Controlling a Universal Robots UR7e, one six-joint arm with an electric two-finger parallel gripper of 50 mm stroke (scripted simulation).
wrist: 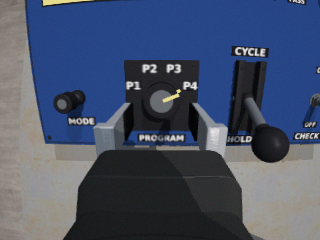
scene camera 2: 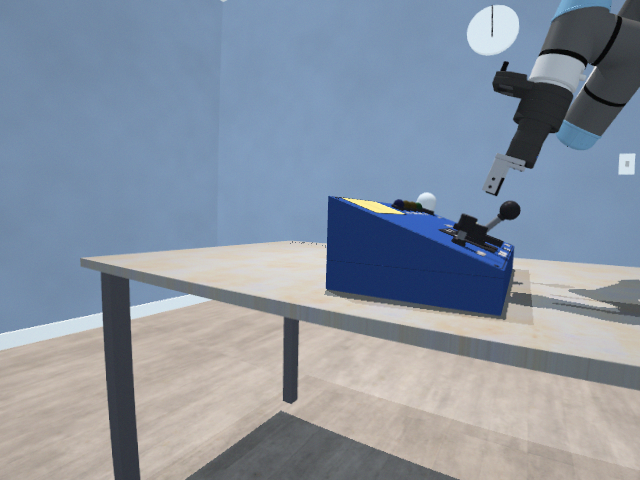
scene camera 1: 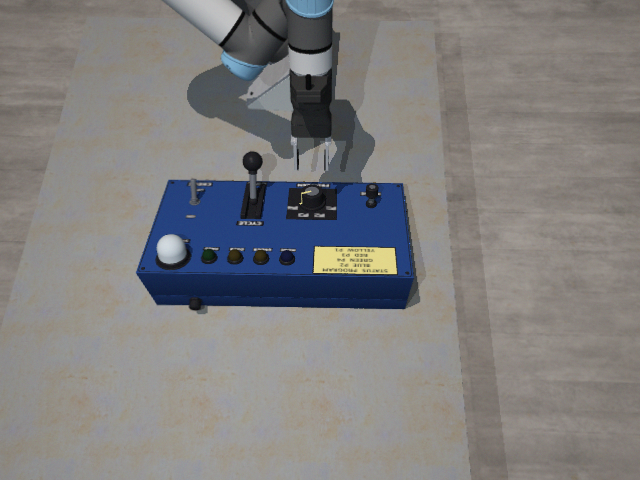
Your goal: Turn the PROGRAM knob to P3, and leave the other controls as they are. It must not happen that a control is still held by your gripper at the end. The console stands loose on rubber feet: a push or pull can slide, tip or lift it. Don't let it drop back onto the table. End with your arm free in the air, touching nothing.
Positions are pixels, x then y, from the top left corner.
Scene:
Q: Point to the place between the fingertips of my gripper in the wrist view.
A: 161, 114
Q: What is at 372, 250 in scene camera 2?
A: A blue console.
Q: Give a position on a blue console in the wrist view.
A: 107, 60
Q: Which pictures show my gripper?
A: The wrist view, scene camera 2 and scene camera 1: all of them.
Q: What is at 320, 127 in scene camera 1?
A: My gripper.

